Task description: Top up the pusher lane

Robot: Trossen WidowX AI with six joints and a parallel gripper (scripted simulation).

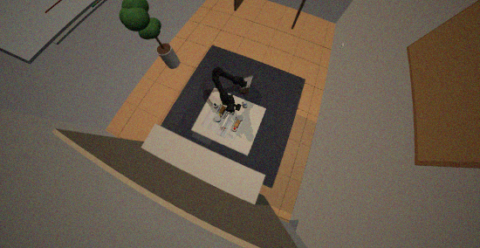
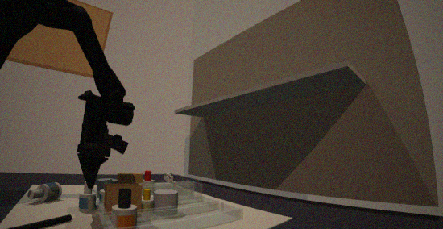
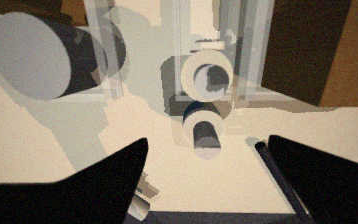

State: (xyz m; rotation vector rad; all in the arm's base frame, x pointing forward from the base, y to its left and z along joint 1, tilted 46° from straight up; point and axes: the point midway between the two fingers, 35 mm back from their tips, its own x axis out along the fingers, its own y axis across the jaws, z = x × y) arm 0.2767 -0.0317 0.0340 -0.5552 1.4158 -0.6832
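Now: gripper tip 110 mm past the black rod, 90 mm to the left of it and 50 mm above it. Also, from my gripper tip: wall shelf (560 mm ahead, 310 mm above, 30 mm to the right).
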